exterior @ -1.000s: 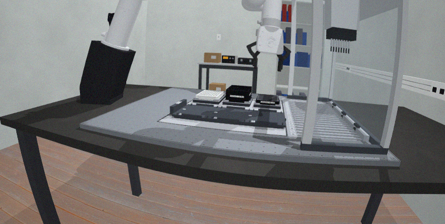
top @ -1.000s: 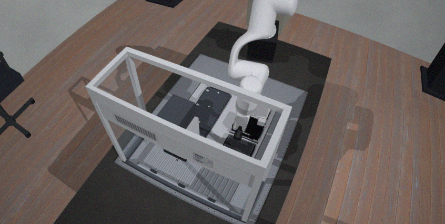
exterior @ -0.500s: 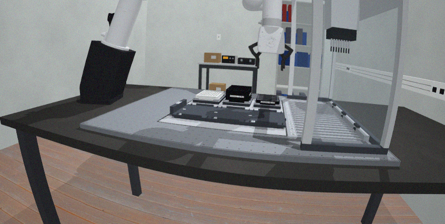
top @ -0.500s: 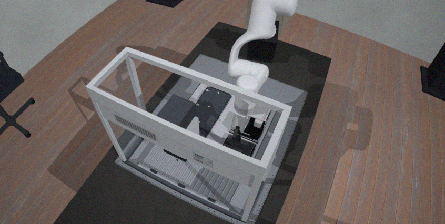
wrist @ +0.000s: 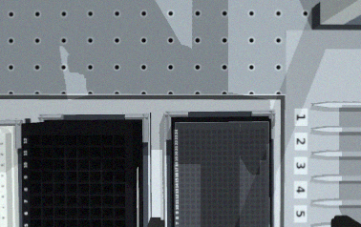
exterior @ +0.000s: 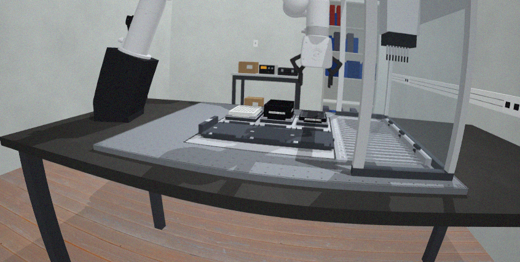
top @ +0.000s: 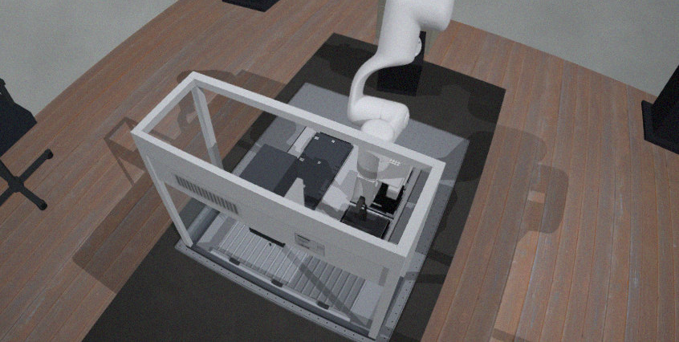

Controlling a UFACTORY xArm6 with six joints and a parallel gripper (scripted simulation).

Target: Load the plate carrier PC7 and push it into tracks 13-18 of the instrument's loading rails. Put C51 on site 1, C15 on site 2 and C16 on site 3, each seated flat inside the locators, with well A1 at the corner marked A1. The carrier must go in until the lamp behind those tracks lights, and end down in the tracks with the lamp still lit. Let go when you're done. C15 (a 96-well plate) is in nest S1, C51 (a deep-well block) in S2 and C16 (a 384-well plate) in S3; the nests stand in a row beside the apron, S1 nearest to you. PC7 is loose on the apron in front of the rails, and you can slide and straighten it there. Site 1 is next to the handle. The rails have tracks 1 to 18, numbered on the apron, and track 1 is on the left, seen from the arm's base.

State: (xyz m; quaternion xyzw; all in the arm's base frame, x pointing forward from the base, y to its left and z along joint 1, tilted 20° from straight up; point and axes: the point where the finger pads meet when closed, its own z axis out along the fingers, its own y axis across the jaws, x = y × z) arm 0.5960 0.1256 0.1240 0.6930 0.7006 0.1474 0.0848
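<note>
Now: hand 120 mm above the nest S3. Also, from my hand: apron (110 mm behind, 130 mm to the right, 130 mm below); then white 96-well plate C15 (220 mm behind, 10 mm to the right, 110 mm below); then nest S1 (220 mm behind, 10 mm to the right, 120 mm below).
</note>
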